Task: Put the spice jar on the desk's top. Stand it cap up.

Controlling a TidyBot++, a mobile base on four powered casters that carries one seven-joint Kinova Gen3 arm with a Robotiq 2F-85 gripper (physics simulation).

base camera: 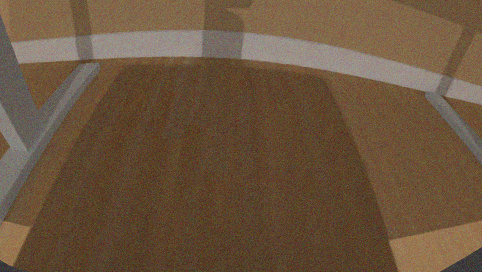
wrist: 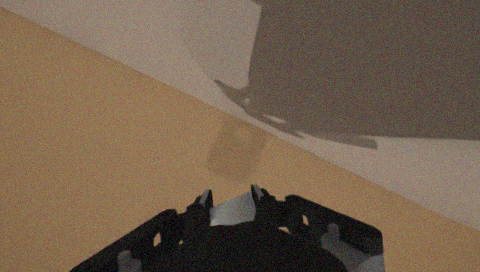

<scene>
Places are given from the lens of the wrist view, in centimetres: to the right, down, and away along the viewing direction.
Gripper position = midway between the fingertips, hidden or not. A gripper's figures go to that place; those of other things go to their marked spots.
my gripper [wrist: 232, 196]: -1, 6, 16
spice jar [wrist: 241, 208]: 0, 6, 12
desk [wrist: 383, 96]: 5, -1, 5
The marked spots on the desk and the spice jar are 11 cm apart.
</scene>
